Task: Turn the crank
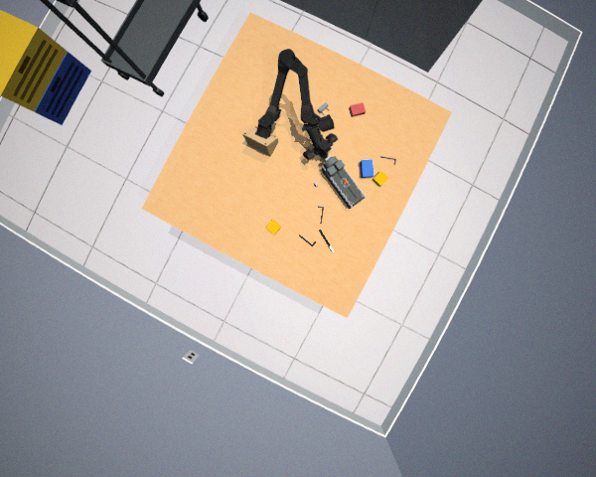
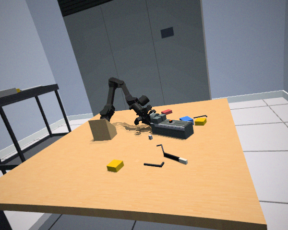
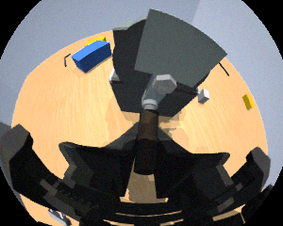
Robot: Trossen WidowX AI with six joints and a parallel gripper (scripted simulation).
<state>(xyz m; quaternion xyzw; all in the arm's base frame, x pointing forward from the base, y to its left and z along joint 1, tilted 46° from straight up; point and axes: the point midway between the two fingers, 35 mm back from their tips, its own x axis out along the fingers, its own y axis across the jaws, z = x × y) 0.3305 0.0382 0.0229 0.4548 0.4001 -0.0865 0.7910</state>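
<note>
Now: gripper tip 20 mm past the dark crank handle, 10 mm to the right of it and 30 mm below it. The rest, counted from my gripper tip: small grey cube (10 mm ahead, 140 mm to the right, 20 mm below); then blue block (220 mm ahead, 50 mm to the left, 10 mm below); then red pointer (140 mm ahead, 90 mm to the right, 50 mm above).
</note>
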